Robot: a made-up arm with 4 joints.
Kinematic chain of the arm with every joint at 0, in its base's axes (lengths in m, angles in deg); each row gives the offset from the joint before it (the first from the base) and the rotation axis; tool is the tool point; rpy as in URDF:
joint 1: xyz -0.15 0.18 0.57 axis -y
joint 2: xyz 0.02 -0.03 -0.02 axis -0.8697 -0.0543 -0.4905
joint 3: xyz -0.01 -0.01 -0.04 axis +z
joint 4: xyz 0 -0.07 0.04 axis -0.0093 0.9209 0.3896
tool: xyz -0.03 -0.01 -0.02 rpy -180 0 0
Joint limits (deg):
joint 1: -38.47..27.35
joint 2: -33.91..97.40
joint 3: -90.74..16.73
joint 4: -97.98..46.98
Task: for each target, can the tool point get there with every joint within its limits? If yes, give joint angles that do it. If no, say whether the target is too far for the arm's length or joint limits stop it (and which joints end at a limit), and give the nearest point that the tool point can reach.
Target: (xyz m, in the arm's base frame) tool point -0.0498 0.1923 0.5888
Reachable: no: joint limits stop it (at a limit: joint 1, joint 2, joint 3, joint 4) | nearest point -0.0538 0.1107 0.5254 | short by 0.103 m
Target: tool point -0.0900 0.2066 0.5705
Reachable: no: joint limits stop it (at a limit: joint 1, joint 2, joint 3, joint 4) | nearest point -0.1471 0.1732 0.6458 | short by 0.100 m
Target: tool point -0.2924 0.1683 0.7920
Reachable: no: too far | nearest point -0.2020 0.1569 0.6366 | short by 0.180 m
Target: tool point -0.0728 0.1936 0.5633
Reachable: no: joint limits stop it (at a limit: joint 1, joint 2, joint 3, joint 4) | nearest point -0.0538 0.1107 0.5254 | short by 0.093 m
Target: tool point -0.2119 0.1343 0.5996
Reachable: yes | joints -17.70 87.13 -35.83 -75.31
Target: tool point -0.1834 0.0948 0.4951
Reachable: yes | joints 1.84 -22.57 -39.84 -43.40
